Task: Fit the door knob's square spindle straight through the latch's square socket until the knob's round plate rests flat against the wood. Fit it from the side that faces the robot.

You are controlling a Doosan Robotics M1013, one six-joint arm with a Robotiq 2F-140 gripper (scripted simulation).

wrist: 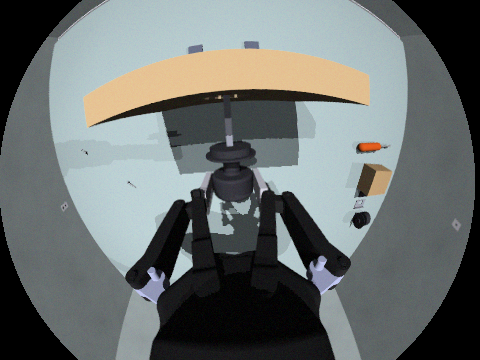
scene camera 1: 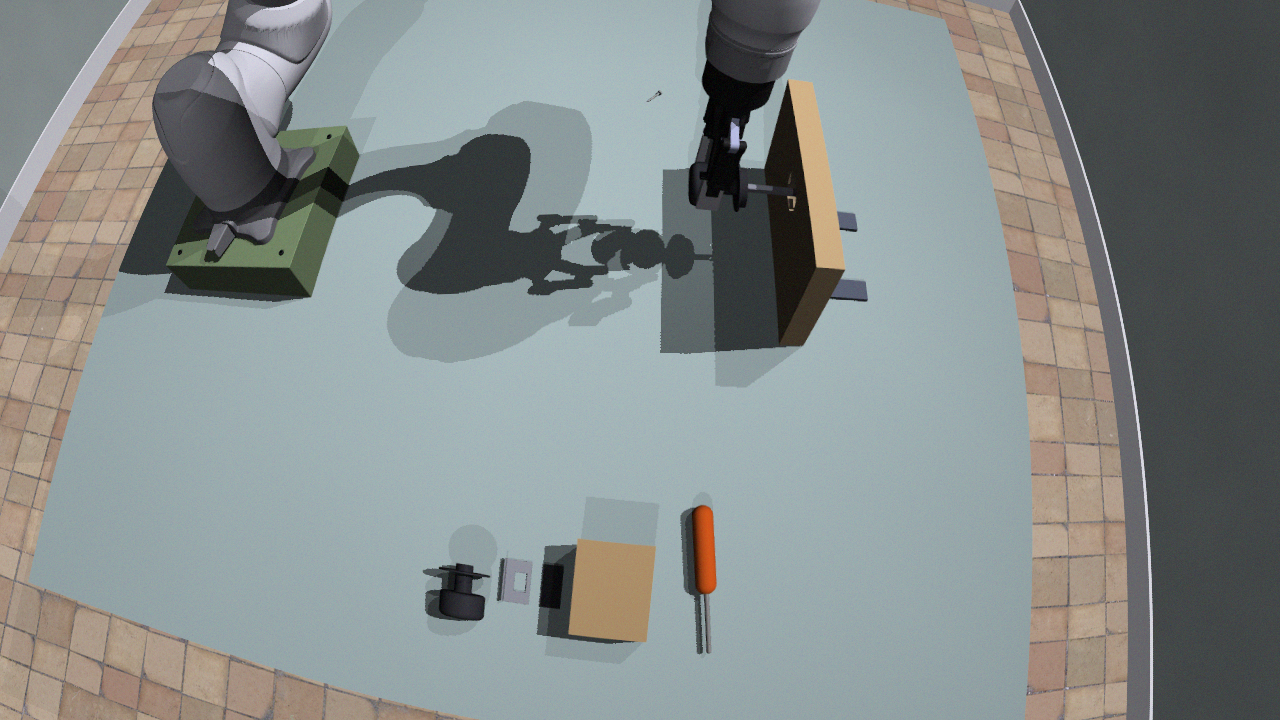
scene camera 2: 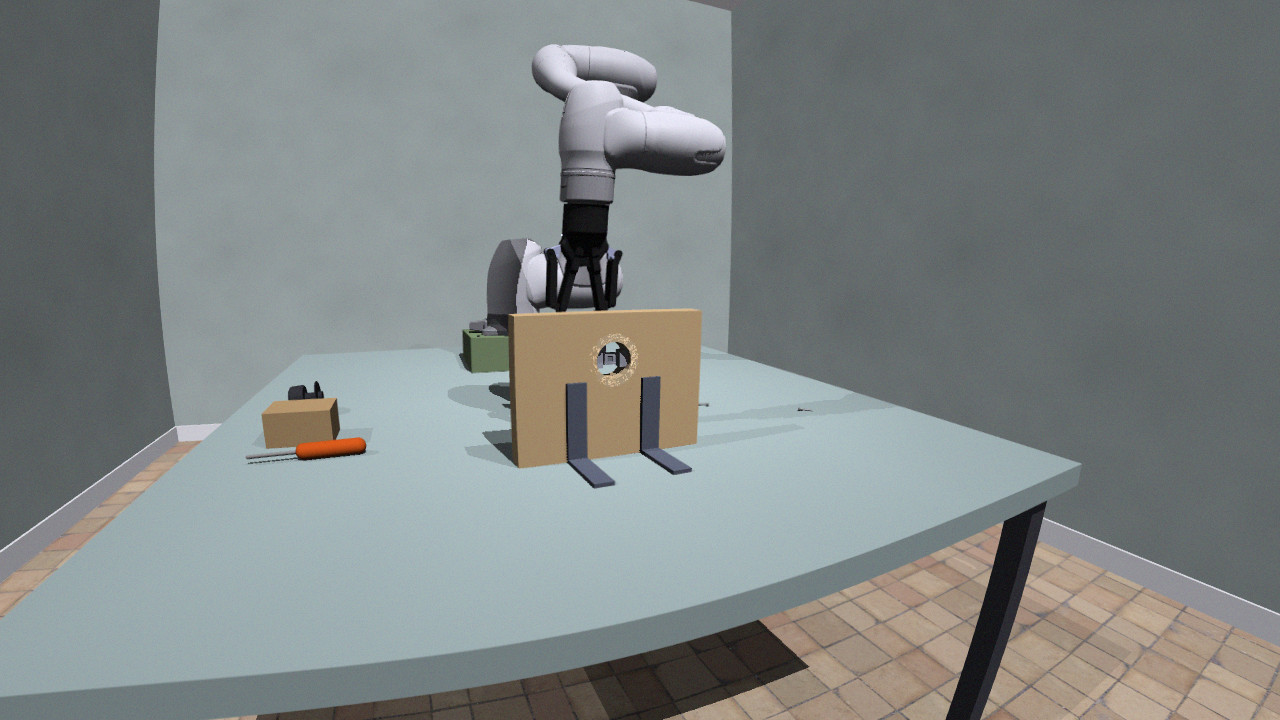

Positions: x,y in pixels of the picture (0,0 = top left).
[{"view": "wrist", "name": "my gripper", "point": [232,178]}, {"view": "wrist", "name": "wooden block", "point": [374,179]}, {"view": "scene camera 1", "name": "my gripper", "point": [705,187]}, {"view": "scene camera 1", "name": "orange-handled screwdriver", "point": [702,516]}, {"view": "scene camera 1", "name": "wooden block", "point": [612,586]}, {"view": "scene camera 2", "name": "orange-handled screwdriver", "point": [322,449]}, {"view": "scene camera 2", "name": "wooden block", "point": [288,423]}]
